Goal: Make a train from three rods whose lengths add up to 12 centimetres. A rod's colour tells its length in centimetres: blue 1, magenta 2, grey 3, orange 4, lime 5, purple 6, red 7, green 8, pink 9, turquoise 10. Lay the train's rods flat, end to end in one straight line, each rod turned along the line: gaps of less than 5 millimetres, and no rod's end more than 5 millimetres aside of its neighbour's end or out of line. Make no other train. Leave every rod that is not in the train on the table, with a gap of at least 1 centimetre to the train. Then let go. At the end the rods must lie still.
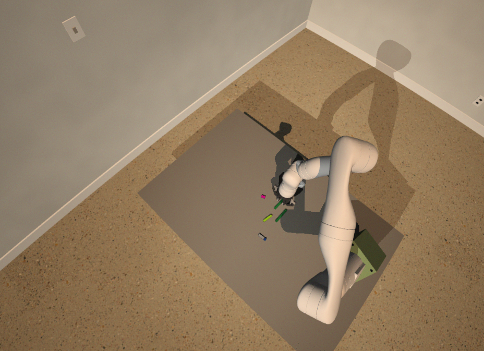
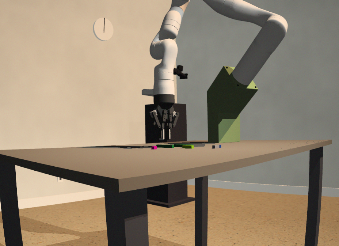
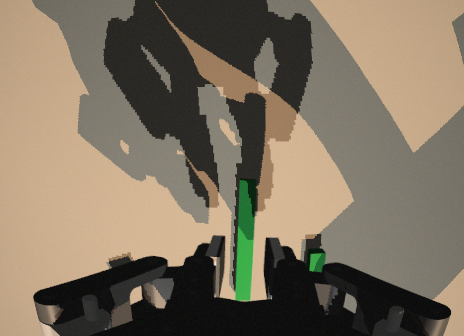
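Right now the green rod is 40 mm below my hand. The rest, counted from my hand: magenta rod (90 mm ahead, 30 mm to the left, 40 mm below); then lime rod (100 mm to the left, 40 mm below); then grey rod (40 mm behind, 190 mm to the left, 40 mm below).
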